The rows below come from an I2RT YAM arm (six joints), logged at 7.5 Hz.
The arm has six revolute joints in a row. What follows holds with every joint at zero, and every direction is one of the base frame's.
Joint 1 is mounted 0.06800 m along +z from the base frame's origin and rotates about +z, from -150.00 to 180.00 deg.
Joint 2 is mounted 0.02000 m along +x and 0.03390 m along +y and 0.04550 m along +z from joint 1 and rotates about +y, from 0.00 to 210.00 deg.
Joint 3 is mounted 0.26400 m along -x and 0.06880 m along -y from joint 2 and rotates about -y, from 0.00 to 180.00 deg.
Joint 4 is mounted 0.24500 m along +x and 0.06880 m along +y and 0.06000 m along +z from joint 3 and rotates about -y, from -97.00 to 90.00 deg.
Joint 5 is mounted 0.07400 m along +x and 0.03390 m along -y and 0.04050 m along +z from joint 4 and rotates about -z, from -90.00 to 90.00 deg.
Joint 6 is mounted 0.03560 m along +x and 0.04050 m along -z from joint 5 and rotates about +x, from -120.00 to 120.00 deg.
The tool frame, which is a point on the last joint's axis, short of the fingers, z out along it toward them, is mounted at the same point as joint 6; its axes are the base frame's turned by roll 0.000, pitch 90.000 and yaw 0.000 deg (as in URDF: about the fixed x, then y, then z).
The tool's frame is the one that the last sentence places.
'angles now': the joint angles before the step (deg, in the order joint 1, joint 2, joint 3, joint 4, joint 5, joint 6). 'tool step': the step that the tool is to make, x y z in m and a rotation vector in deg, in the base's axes. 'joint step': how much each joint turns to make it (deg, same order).
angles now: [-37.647 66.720 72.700 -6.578 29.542 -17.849]
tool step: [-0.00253 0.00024 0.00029 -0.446 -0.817 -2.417]
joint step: [-0.017 -0.374 -0.504 0.958 2.400 0.179]
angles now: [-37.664 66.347 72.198 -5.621 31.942 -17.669]
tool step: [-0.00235 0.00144 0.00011 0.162 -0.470 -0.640]
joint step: [0.011 -0.511 -0.260 -0.239 0.652 0.488]
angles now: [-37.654 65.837 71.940 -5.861 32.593 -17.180]
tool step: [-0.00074 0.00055 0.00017 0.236 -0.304 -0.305]
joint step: [0.037 -0.136 0.030 -0.308 0.343 0.442]
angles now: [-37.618 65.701 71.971 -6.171 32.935 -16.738]
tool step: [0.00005 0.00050 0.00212 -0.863 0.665 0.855]
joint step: [-0.007 -0.046 0.184 0.459 -0.870 -1.284]
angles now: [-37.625 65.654 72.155 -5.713 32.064 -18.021]
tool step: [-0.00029 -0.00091 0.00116 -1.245 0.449 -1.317]
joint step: [-0.058 0.086 -0.211 1.530 1.228 -1.533]
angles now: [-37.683 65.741 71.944 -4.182 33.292 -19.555]
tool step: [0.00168 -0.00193 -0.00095 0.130 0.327 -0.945]
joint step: [-0.004 0.542 0.180 0.109 0.938 -0.154]
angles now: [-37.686 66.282 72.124 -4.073 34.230 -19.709]
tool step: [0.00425 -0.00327 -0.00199 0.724 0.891 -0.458]
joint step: [0.061 1.132 0.664 -0.692 0.519 0.022]
